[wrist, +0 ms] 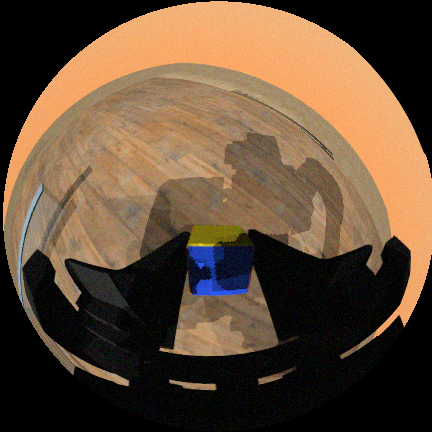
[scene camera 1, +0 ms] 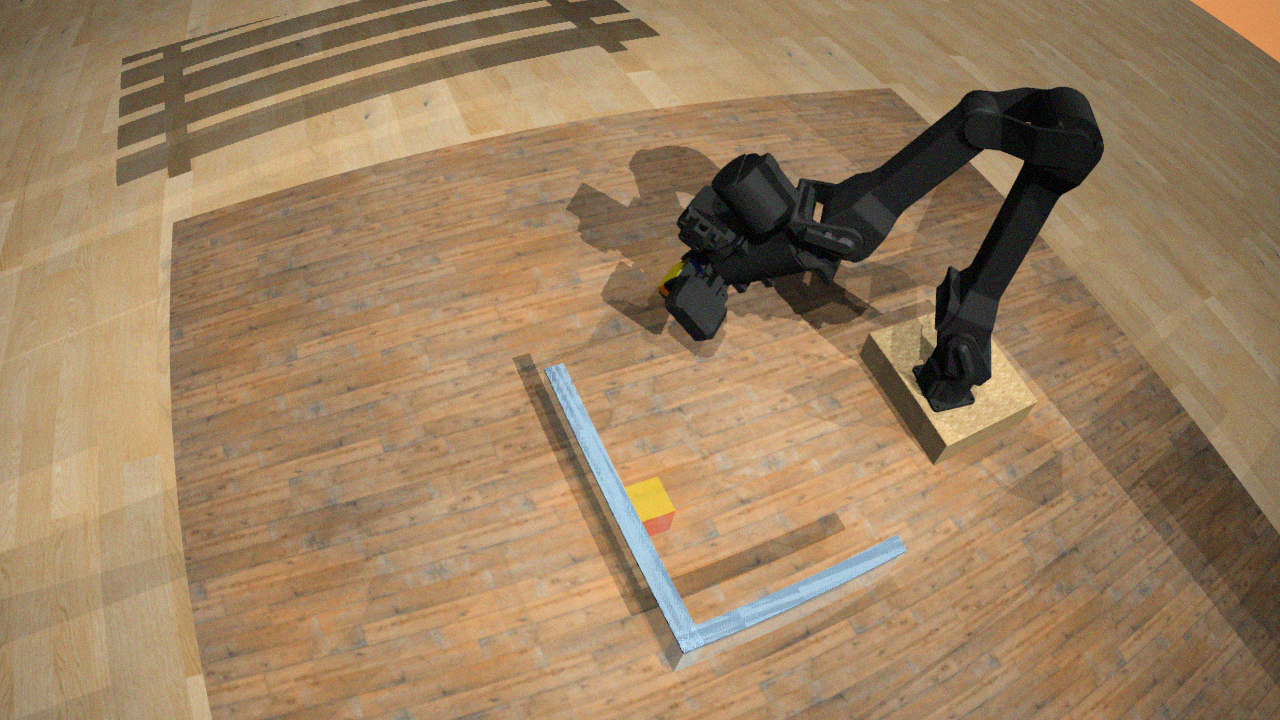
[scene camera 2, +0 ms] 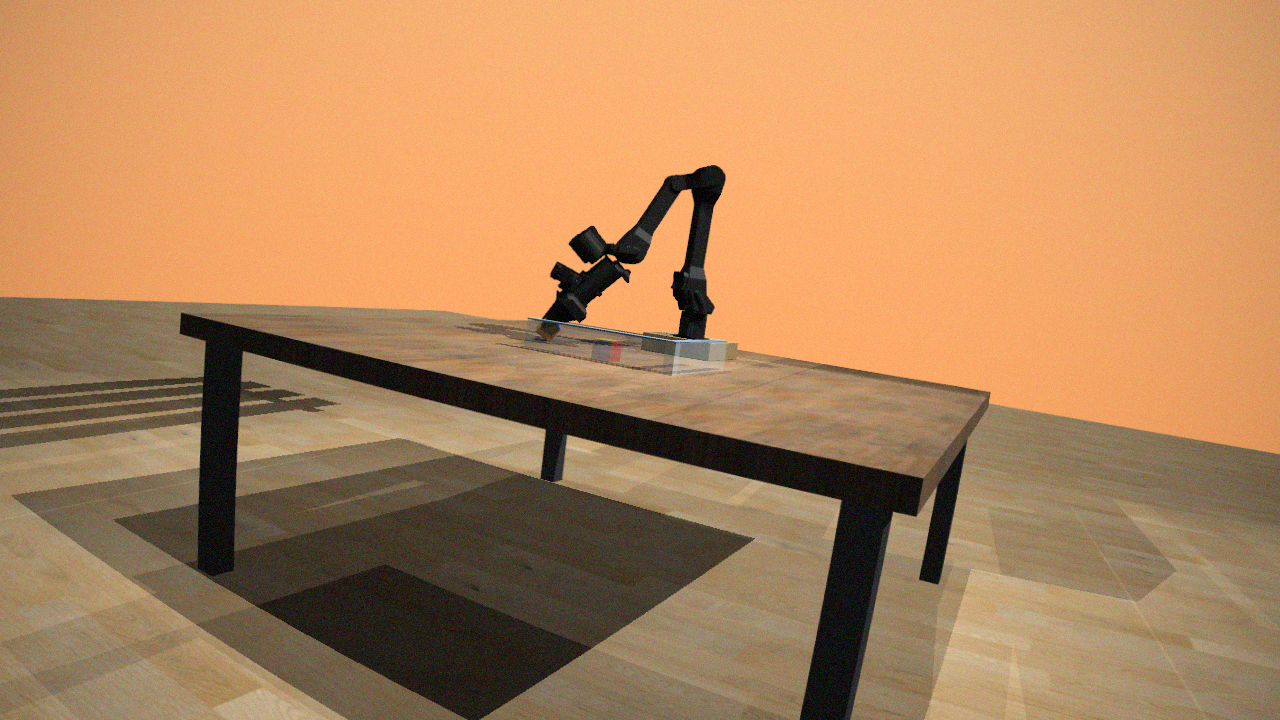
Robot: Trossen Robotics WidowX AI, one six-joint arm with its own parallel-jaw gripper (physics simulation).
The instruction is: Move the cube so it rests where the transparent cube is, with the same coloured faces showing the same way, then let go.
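Pixels of known places: gripper, fingertip midpoint: (wrist: 218,236) (scene camera 1: 675,273); arm's base, link origin: (scene camera 1: 943,386) (scene camera 2: 691,338).
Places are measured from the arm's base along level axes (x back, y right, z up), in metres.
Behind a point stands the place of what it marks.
My gripper (scene camera 1: 683,279) @(x -0.263, y 0.221, z -0.006 m) (scene camera 2: 553,325) @(x -0.263, y 0.221, z -0.006 m) (wrist: 218,236) @(x -0.263, y 0.221, z -0.006 m) is shut on a multicoloured cube (scene camera 1: 670,276) @(x -0.271, y 0.215, z -0.004 m) (scene camera 2: 547,333) (wrist: 219,269) @(x -0.248, y 0.204, z 0.004 m). In the wrist view the cube shows a yellow face at the far side, a blue face toward the camera and a thin red edge at right. In scene camera 1 a finger hides much of it; yellow and some orange show. It is tilted and low over the table; contact with the table cannot be told. The transparent cube (scene camera 1: 650,500) (scene camera 2: 607,350) is beside the long wall's inner side, with yellow on top and a red side. The held cube is apart from it.
Two see-through walls with light blue top edges (scene camera 1: 590,447) @(x -0.416, y -0.008, z 0.018 m) (scene camera 2: 572,325) @(x -0.423, y -0.013, z 0.017 m) (wrist: 27,225) form an L on the wooden table (scene camera 1: 358,402) @(x -0.642, y 0.126, z -0.041 m) (scene camera 2: 805,420) @(x -0.542, y -0.555, z -0.042 m) (wrist: 125,130) @(x -0.489, y 0.237, z -0.041 m). The arm's base stands on a pale block (scene camera 1: 984,407) @(x 0.043, y -0.040, z 0.000 m) at the right in scene camera 1.
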